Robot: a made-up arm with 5 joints. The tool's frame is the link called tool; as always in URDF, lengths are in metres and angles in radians. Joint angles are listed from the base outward.
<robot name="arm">
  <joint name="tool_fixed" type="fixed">
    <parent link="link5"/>
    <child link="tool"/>
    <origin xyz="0 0 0" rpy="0 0 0"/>
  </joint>
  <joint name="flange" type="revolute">
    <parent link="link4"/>
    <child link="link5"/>
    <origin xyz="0.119 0.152 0" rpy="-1.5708 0 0"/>
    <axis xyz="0 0 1"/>
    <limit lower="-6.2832" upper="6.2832"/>
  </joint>
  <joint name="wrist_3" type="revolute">
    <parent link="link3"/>
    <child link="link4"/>
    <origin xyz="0.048 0.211 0" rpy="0 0 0"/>
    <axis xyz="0 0 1"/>
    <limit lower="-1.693" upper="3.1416"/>
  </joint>
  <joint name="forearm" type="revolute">
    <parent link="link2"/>
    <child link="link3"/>
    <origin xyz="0.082 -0.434 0" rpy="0 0 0"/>
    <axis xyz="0 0 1"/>
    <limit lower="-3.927" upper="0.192"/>
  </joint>
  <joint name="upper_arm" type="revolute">
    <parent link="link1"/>
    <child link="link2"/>
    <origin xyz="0 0 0" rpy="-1.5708 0 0"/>
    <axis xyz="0 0 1"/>
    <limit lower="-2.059" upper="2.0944"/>
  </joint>
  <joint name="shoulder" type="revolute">
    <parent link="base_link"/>
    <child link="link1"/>
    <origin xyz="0 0 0.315" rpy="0 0 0"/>
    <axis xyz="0 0 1"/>
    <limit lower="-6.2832" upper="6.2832"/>
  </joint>
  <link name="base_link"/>
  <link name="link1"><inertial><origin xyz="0.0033 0.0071 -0.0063"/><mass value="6.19"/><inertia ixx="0.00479" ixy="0" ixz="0" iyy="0.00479" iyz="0" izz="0.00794"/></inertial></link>
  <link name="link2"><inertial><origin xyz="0.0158 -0.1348 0.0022"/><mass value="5.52"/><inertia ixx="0.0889" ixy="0.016" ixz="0" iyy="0.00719" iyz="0" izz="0.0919"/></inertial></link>
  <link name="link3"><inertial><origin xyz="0.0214 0.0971 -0.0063"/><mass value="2.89"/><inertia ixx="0.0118" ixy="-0.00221" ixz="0" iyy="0.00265" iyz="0" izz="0.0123"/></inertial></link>
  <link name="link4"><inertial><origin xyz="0.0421 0.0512 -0.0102"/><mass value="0.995"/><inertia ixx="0.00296" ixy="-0.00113" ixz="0" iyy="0.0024" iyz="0" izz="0.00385"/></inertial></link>
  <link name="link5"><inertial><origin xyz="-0.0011 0.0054 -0.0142"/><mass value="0.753"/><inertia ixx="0.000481" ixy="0" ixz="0" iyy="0.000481" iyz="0" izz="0.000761"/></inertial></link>
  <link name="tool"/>
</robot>
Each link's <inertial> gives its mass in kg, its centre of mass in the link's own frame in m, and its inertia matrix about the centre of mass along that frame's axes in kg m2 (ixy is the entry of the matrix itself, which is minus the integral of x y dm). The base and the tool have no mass. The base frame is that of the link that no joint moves.
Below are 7 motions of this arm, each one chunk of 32 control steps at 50 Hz.
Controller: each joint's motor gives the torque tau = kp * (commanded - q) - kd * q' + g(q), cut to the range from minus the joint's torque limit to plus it. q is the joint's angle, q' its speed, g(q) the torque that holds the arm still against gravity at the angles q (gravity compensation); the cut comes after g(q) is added. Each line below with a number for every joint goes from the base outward.
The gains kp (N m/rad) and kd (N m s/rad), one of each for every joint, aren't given. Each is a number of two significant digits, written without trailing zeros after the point. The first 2 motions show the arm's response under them.
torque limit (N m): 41 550 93 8.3 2.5
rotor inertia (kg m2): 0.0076 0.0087 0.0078 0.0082 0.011
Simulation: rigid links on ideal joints. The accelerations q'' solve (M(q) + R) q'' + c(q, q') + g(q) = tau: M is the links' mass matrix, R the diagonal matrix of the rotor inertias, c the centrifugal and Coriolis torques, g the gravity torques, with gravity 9.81 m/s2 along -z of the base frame. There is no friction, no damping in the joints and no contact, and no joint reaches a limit. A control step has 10 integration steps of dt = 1/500 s. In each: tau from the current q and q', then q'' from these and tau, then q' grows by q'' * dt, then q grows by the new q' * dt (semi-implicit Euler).
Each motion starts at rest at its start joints. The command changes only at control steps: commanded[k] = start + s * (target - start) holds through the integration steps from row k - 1 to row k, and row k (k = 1, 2, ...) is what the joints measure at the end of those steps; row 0 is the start. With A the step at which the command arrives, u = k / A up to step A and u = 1 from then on. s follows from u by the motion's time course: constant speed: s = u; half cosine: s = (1 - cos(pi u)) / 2; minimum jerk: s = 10 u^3 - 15 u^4 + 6 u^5; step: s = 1 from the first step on.
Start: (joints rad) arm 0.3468 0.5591 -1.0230 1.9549 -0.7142
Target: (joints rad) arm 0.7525 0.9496 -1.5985 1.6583 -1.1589
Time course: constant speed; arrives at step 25
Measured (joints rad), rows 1 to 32:
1: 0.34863 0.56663 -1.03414 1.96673 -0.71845
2: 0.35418 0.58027 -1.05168 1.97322 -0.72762
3: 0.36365 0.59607 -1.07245 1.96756 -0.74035
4: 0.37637 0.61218 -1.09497 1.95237 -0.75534
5: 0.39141 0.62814 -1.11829 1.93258 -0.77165
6: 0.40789 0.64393 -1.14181 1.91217 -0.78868
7: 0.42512 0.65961 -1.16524 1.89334 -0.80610
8: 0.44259 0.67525 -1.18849 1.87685 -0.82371
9: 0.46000 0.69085 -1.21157 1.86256 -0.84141
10: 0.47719 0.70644 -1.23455 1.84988 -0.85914
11: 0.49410 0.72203 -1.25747 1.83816 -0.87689
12: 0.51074 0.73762 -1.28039 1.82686 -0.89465
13: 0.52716 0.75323 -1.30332 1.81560 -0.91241
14: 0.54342 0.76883 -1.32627 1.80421 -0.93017
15: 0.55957 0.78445 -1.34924 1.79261 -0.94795
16: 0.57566 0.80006 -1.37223 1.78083 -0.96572
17: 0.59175 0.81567 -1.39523 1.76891 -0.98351
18: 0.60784 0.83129 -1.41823 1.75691 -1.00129
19: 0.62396 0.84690 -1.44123 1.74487 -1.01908
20: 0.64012 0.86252 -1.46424 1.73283 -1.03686
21: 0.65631 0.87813 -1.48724 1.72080 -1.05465
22: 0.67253 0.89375 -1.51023 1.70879 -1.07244
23: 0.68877 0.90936 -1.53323 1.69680 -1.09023
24: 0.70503 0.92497 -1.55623 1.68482 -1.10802
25: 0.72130 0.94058 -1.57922 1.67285 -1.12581
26: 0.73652 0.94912 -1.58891 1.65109 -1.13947
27: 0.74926 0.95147 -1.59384 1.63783 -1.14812
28: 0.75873 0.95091 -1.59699 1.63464 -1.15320
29: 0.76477 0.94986 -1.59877 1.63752 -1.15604
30: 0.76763 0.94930 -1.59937 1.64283 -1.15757
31: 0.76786 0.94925 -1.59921 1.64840 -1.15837
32: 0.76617 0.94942 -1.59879 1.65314 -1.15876
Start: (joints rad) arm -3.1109 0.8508 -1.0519 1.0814 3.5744
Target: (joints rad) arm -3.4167 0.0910 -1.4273 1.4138 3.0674
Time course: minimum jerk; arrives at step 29
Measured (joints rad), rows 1 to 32:
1: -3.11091 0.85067 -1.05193 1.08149 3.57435
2: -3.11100 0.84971 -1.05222 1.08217 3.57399
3: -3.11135 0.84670 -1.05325 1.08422 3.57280
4: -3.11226 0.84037 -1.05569 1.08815 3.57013
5: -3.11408 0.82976 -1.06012 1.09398 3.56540
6: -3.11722 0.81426 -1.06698 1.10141 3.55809
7: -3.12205 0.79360 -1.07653 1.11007 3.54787
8: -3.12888 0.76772 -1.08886 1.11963 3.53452
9: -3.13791 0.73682 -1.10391 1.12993 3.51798
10: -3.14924 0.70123 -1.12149 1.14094 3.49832
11: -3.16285 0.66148 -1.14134 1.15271 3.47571
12: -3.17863 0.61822 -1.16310 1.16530 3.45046
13: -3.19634 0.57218 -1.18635 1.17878 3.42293
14: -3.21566 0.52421 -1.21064 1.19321 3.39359
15: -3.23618 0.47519 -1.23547 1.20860 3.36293
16: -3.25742 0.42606 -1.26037 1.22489 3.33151
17: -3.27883 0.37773 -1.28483 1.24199 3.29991
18: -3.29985 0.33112 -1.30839 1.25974 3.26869
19: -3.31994 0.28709 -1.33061 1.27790 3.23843
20: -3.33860 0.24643 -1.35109 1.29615 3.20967
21: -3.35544 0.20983 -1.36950 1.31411 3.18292
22: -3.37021 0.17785 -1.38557 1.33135 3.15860
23: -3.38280 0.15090 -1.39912 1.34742 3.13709
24: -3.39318 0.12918 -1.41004 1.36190 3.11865
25: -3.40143 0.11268 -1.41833 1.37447 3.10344
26: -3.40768 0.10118 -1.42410 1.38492 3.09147
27: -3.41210 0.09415 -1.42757 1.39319 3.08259
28: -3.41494 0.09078 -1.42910 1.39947 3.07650
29: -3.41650 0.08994 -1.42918 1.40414 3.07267
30: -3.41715 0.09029 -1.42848 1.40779 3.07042
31: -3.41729 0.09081 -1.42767 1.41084 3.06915
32: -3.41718 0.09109 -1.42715 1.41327 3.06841
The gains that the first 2 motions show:
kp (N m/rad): 470 3800 700 37 25
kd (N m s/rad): 22 84 19 1.6 1.2
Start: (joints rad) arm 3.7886 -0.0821 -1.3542 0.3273 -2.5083
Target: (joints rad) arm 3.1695 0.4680 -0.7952 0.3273 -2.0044
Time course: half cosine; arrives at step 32
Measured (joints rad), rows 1 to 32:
1: 3.78830 -0.08160 -1.35386 0.32589 -2.50801
2: 3.78696 -0.07953 -1.35238 0.32122 -2.50679
3: 3.78384 -0.07506 -1.34896 0.31372 -2.50402
4: 3.77845 -0.06787 -1.34298 0.30546 -2.49936
5: 3.77056 -0.05793 -1.33415 0.29851 -2.49265
6: 3.76010 -0.04537 -1.32244 0.29406 -2.48384
7: 3.74709 -0.03037 -1.30801 0.29239 -2.47296
8: 3.73162 -0.01313 -1.29110 0.29311 -2.46008
9: 3.71381 0.00613 -1.27201 0.29553 -2.44528
10: 3.69379 0.02719 -1.25100 0.29888 -2.42869
11: 3.67172 0.04982 -1.22837 0.30257 -2.41046
12: 3.64779 0.07379 -1.20434 0.30618 -2.39073
13: 3.62220 0.09888 -1.17916 0.30950 -2.36971
14: 3.59515 0.12484 -1.15305 0.31247 -2.34758
15: 3.56689 0.15144 -1.12626 0.31515 -2.32456
16: 3.53766 0.17842 -1.09900 0.31762 -2.30086
17: 3.50773 0.20552 -1.07153 0.31997 -2.27673
18: 3.47737 0.23248 -1.04410 0.32228 -2.25239
19: 3.44689 0.25905 -1.01696 0.32459 -2.22808
20: 3.41659 0.28496 -0.99037 0.32692 -2.20404
21: 3.38677 0.30997 -0.96458 0.32926 -2.18049
22: 3.35776 0.33384 -0.93985 0.33160 -2.15767
23: 3.32985 0.35633 -0.91640 0.33394 -2.13580
24: 3.30336 0.37725 -0.89447 0.33624 -2.11509
25: 3.27856 0.39638 -0.87427 0.33850 -2.09574
26: 3.25573 0.41356 -0.85599 0.34068 -2.07794
27: 3.23510 0.42861 -0.83981 0.34277 -2.06186
28: 3.21688 0.44141 -0.82589 0.34472 -2.04766
29: 3.20126 0.45182 -0.81438 0.34651 -2.03548
30: 3.18838 0.45976 -0.80538 0.34809 -2.02542
31: 3.17836 0.46514 -0.79900 0.34942 -2.01759
32: 3.17129 0.46792 -0.79530 0.35049 -2.01205

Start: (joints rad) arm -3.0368 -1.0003 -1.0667 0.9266 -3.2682
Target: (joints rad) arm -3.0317 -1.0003 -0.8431 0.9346 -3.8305
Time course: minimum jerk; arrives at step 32
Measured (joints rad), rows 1 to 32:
1: -3.03680 -1.00030 -1.06667 0.92657 -3.26824
2: -3.03680 -1.00031 -1.06647 0.92635 -3.26856
3: -3.03679 -1.00033 -1.06586 0.92584 -3.26959
4: -3.03677 -1.00035 -1.06459 0.92505 -3.27185
5: -3.03674 -1.00037 -1.06244 0.92407 -3.27587
6: -3.03669 -1.00039 -1.05923 0.92309 -3.28209
7: -3.03661 -1.00040 -1.05483 0.92224 -3.29087
8: -3.03651 -1.00041 -1.04917 0.92166 -3.30245
9: -3.03638 -1.00040 -1.04226 0.92140 -3.31697
10: -3.03622 -1.00039 -1.03411 0.92148 -3.33445
11: -3.03603 -1.00037 -1.02482 0.92189 -3.35481
12: -3.03582 -1.00035 -1.01448 0.92258 -3.37787
13: -3.03559 -1.00033 -1.00325 0.92351 -3.40339
14: -3.03533 -1.00030 -0.99128 0.92462 -3.43105
15: -3.03506 -1.00028 -0.97874 0.92587 -3.46047
16: -3.03477 -1.00026 -0.96584 0.92722 -3.49123
17: -3.03448 -1.00024 -0.95278 0.92865 -3.52286
18: -3.03419 -1.00023 -0.93974 0.93011 -3.55488
19: -3.03389 -1.00021 -0.92695 0.93157 -3.58682
20: -3.03360 -1.00021 -0.91458 0.93302 -3.61816
21: -3.03332 -1.00020 -0.90284 0.93443 -3.64845
22: -3.03306 -1.00020 -0.89188 0.93575 -3.67723
23: -3.03281 -1.00020 -0.88187 0.93697 -3.70410
24: -3.03259 -1.00020 -0.87293 0.93806 -3.72867
25: -3.03239 -1.00020 -0.86515 0.93899 -3.75067
26: -3.03221 -1.00021 -0.85860 0.93974 -3.76987
27: -3.03206 -1.00022 -0.85330 0.94027 -3.78611
28: -3.03194 -1.00022 -0.84923 0.94058 -3.79938
29: -3.03185 -1.00023 -0.84633 0.94063 -3.80972
30: -3.03179 -1.00024 -0.84445 0.94040 -3.81734
31: -3.03174 -1.00025 -0.84344 0.93989 -3.82257
32: -3.03172 -1.00027 -0.84303 0.93908 -3.82587

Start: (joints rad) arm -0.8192 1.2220 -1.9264 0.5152 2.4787
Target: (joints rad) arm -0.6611 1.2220 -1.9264 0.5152 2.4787
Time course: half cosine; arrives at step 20
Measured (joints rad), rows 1 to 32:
1: -0.81915 1.22200 -1.92640 0.51520 2.47870
2: -0.81888 1.22200 -1.92640 0.51520 2.47869
3: -0.81809 1.22200 -1.92640 0.51520 2.47868
4: -0.81645 1.22200 -1.92640 0.51520 2.47867
5: -0.81362 1.22200 -1.92640 0.51519 2.47865
6: -0.80931 1.22200 -1.92640 0.51517 2.47863
7: -0.80331 1.22200 -1.92641 0.51514 2.47862
8: -0.79552 1.22200 -1.92643 0.51507 2.47861
9: -0.78595 1.22200 -1.92646 0.51497 2.47861
10: -0.77476 1.22200 -1.92649 0.51483 2.47862
11: -0.76218 1.22200 -1.92653 0.51465 2.47863
12: -0.74854 1.22199 -1.92658 0.51444 2.47865
13: -0.73425 1.22199 -1.92662 0.51423 2.47868
14: -0.71975 1.22198 -1.92665 0.51404 2.47871
15: -0.70551 1.22198 -1.92667 0.51390 2.47874
16: -0.69198 1.22197 -1.92667 0.51383 2.47876
17: -0.67958 1.22197 -1.92666 0.51385 2.47879
18: -0.66871 1.22197 -1.92663 0.51396 2.47881
19: -0.65968 1.22198 -1.92658 0.51414 2.47883
20: -0.65276 1.22199 -1.92653 0.51437 2.47884
21: -0.64809 1.22199 -1.92649 0.51463 2.47884
22: -0.64562 1.22200 -1.92644 0.51487 2.47884
23: -0.64508 1.22201 -1.92641 0.51508 2.47883
24: -0.64612 1.22201 -1.92639 0.51522 2.47882
25: -0.64831 1.22201 -1.92639 0.51529 2.47879
26: -0.65119 1.22201 -1.92639 0.51531 2.47877
27: -0.65435 1.22201 -1.92640 0.51528 2.47875
28: -0.65745 1.22200 -1.92640 0.51524 2.47873
29: -0.66021 1.22200 -1.92641 0.51519 2.47871
30: -0.66246 1.22200 -1.92641 0.51516 2.47869
31: -0.66410 1.22200 -1.92641 0.51514 2.47868
32: -0.66512 1.22200 -1.92641 0.51514 2.47867

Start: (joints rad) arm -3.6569 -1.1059 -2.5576 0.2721 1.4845
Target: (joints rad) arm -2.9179 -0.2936 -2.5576 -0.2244 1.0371
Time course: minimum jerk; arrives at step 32
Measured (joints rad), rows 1 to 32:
1: -3.65688 -1.10581 -2.55767 0.27189 1.48447
2: -3.65675 -1.10511 -2.55813 0.27036 1.48423
3: -3.65621 -1.10293 -2.55914 0.26585 1.48344
4: -3.65480 -1.09828 -2.56063 0.25734 1.48169
5: -3.65184 -1.09024 -2.56234 0.24488 1.47859
6: -3.64657 -1.07813 -2.56397 0.22938 1.47375
7: -3.63815 -1.06146 -2.56527 0.21204 1.46688
8: -3.62575 -1.04003 -2.56607 0.19399 1.45778
9: -3.60866 -1.01384 -2.56634 0.17593 1.44631
10: -3.58631 -0.98309 -2.56612 0.15815 1.43243
11: -3.55842 -0.94814 -2.56550 0.14053 1.41619
12: -3.52503 -0.90947 -2.56462 0.12275 1.39772
13: -3.48659 -0.86764 -2.56357 0.10440 1.37721
14: -3.44400 -0.82326 -2.56243 0.08521 1.35493
15: -3.39856 -0.77698 -2.56121 0.06512 1.33120
16: -3.35179 -0.72948 -2.55991 0.04433 1.30640
17: -3.30526 -0.68146 -2.55849 0.02325 1.28094
18: -3.26023 -0.63364 -2.55694 0.00238 1.25525
19: -3.21746 -0.58679 -2.55530 -0.01782 1.22973
20: -3.17720 -0.54164 -2.55362 -0.03705 1.20478
21: -3.13947 -0.49892 -2.55200 -0.05521 1.18076
22: -3.10428 -0.45927 -2.55053 -0.07235 1.15801
23: -3.07182 -0.42327 -2.54928 -0.08851 1.13682
24: -3.04233 -0.39137 -2.54830 -0.10373 1.11748
25: -3.01602 -0.36391 -2.54763 -0.11798 1.10020
26: -2.99308 -0.34108 -2.54729 -0.13118 1.08515
27: -2.97361 -0.32293 -2.54729 -0.14328 1.07242
28: -2.95768 -0.30935 -2.54762 -0.15427 1.06204
29: -2.94519 -0.30004 -2.54830 -0.16424 1.05393
30: -2.93593 -0.29450 -2.54932 -0.17342 1.04795
31: -2.92951 -0.29204 -2.55069 -0.18218 1.04382
32: -2.92533 -0.29169 -2.55242 -0.19107 1.04117

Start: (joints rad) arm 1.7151 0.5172 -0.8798 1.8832 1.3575
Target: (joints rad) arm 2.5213 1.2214 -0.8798 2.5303 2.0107
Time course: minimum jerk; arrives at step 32
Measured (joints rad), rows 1 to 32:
1: 1.71513 0.51730 -0.87981 1.88332 1.35755
2: 1.71539 0.51805 -0.87985 1.88413 1.35791
3: 1.71636 0.52031 -0.87990 1.88634 1.35908
4: 1.71872 0.52494 -0.87994 1.89046 1.36168
5: 1.72329 0.53264 -0.87997 1.89683 1.36631
6: 1.73083 0.54387 -0.88000 1.90569 1.37349
7: 1.74198 0.55893 -0.88006 1.91724 1.38364
8: 1.75719 0.57794 -0.88017 1.93162 1.39704
9: 1.77673 0.60088 -0.88032 1.94894 1.41386
10: 1.80068 0.62761 -0.88053 1.96925 1.43412
11: 1.82897 0.65784 -0.88078 1.99251 1.45773
12: 1.86139 0.69122 -0.88106 2.01860 1.48449
13: 1.89763 0.72729 -0.88135 2.04734 1.51411
14: 1.93727 0.76553 -0.88165 2.07844 1.54624
15: 1.97984 0.80537 -0.88192 2.11155 1.58041
16: 2.02476 0.84618 -0.88216 2.14625 1.61615
17: 2.07141 0.88734 -0.88235 2.18205 1.65292
18: 2.11912 0.92821 -0.88246 2.21841 1.69017
19: 2.16713 0.96815 -0.88251 2.25475 1.72732
20: 2.21470 1.00655 -0.88248 2.29045 1.76381
21: 2.26103 1.04285 -0.88237 2.32491 1.79908
22: 2.30534 1.07653 -0.88220 2.35756 1.83261
23: 2.34692 1.10713 -0.88198 2.38786 1.86392
24: 2.38507 1.13428 -0.88172 2.41537 1.89258
25: 2.41923 1.15771 -0.88144 2.43976 1.91824
26: 2.44894 1.17726 -0.88116 2.46080 1.94064
27: 2.47390 1.19287 -0.88089 2.47842 1.95959
28: 2.49399 1.20466 -0.88065 2.49267 1.97507
29: 2.50926 1.21288 -0.88044 2.50377 1.98713
30: 2.51995 1.21796 -0.88027 2.51206 1.99600
31: 2.52652 1.22052 -0.88013 2.51803 2.00205
32: 2.52964 1.22139 -0.88001 2.52232 2.00585

